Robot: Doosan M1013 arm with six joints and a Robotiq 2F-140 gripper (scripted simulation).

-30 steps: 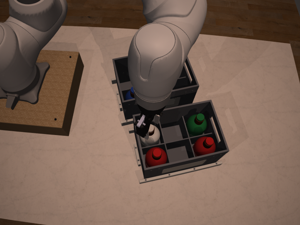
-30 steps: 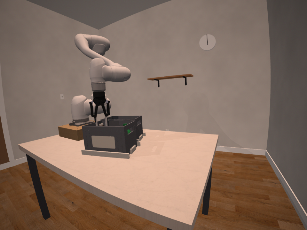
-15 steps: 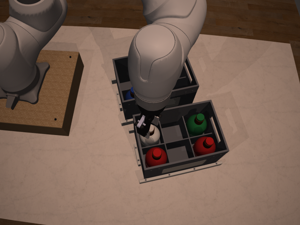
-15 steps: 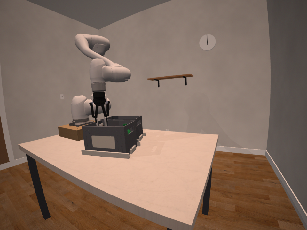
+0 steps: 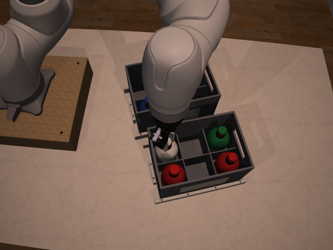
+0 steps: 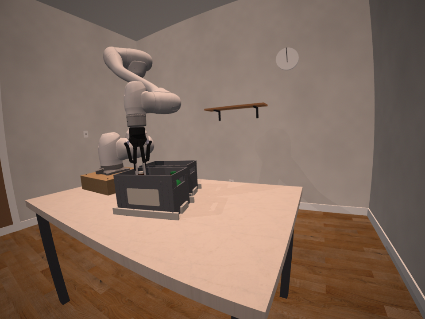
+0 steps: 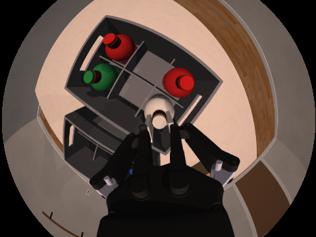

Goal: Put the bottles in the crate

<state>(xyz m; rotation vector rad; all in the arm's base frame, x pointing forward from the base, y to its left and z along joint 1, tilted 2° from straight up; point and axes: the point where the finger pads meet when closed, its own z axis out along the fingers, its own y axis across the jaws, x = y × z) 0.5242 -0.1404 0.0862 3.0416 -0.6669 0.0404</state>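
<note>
My hand is 8 cm above the white bottle. From my hand the other things lie so: blue bottle: 13 cm to the left, 8 cm below, 7 cm behind; green bottle: 16 cm ahead, 8 cm below, 6 cm to the left; pick list: 34 cm to the left, 17 cm below, 8 cm behind.
</note>
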